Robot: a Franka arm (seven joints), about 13 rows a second.
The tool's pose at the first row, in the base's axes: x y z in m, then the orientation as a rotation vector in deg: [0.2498 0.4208 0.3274 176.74 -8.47 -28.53]
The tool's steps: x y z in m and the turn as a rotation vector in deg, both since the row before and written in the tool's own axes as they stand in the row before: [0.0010 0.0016 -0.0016 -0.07 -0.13 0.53]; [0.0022 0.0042 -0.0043 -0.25 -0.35 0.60]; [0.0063 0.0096 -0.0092 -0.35 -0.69 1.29]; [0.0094 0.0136 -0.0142 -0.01 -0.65 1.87]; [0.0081 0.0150 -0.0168 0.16 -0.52 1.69]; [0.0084 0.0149 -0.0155 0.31 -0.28 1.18]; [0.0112 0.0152 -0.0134 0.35 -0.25 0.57]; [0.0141 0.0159 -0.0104 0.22 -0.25 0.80]
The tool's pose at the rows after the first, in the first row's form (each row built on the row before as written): [0.2511 0.4191 0.3287 176.52 -9.26 -28.71]; [0.2541 0.4147 0.3322 176.06 -10.11 -29.21]; [0.2620 0.4045 0.3393 175.25 -11.98 -30.19]; [0.2738 0.3898 0.3503 174.59 -14.83 -31.09]; [0.2847 0.3737 0.3643 174.12 -17.45 -31.79]; [0.2951 0.3575 0.3770 173.98 -19.35 -32.15]; [0.3070 0.3402 0.3867 174.07 -20.35 -32.50]; [0.3201 0.3214 0.3926 173.95 -21.64 -32.84]
